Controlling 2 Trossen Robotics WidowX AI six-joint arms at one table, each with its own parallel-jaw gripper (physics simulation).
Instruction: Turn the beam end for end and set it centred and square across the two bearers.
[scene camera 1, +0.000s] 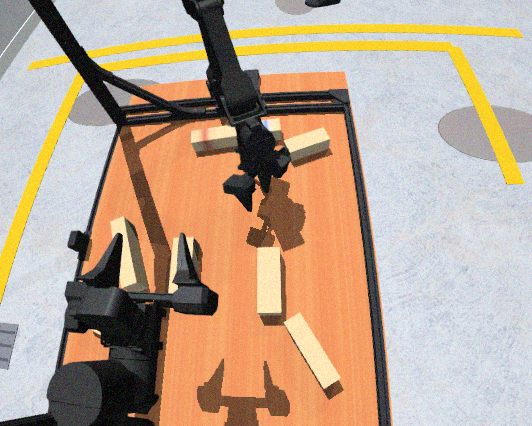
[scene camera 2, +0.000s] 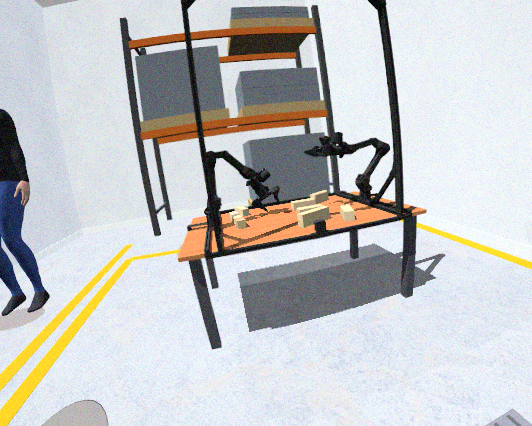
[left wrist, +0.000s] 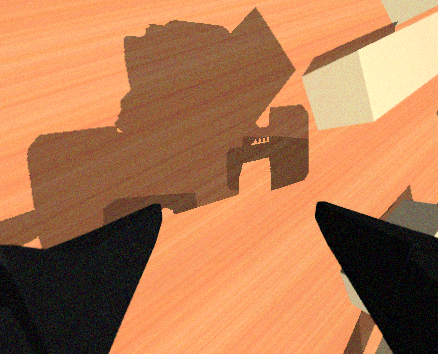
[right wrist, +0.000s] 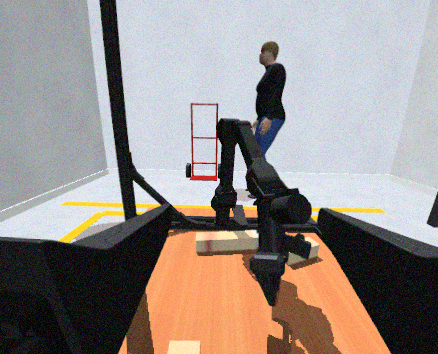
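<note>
The beam, a pale bar with a red mark near its left end and a blue one near its right, lies across the table's far end in scene camera 1, partly hidden by the left arm. Pale plain blocks include an upright-in-picture one, a slanted one and a short one; I cannot tell which are the bearers. My left gripper is open and empty above the table, in front of the beam. My right gripper is open and empty, high up.
Two more pale blocks lie at the left in scene camera 1, partly hidden by the right gripper's fingers. A pale block shows at the left wrist view's upper right. A black frame rail edges the table.
</note>
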